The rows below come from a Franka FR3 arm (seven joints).
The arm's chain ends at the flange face. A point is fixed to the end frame.
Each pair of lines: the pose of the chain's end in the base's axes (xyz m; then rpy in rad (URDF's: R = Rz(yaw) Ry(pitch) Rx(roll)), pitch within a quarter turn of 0, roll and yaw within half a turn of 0), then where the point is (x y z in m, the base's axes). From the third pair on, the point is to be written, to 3 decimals.
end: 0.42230, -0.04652, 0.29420, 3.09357, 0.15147, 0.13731
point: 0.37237 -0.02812 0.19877
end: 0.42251, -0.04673, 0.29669, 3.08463, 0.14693, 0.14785
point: 0.37292 -0.02970 0.20083
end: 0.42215, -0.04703, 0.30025, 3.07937, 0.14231, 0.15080
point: 0.373 -0.031 0.204
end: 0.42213, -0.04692, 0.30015, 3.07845, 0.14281, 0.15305
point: 0.373 -0.031 0.204
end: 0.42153, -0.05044, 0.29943, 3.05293, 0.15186, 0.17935
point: 0.371 -0.038 0.203
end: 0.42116, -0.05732, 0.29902, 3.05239, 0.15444, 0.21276
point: 0.370 -0.047 0.203
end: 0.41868, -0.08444, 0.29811, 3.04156, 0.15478, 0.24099
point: 0.368 -0.077 0.202
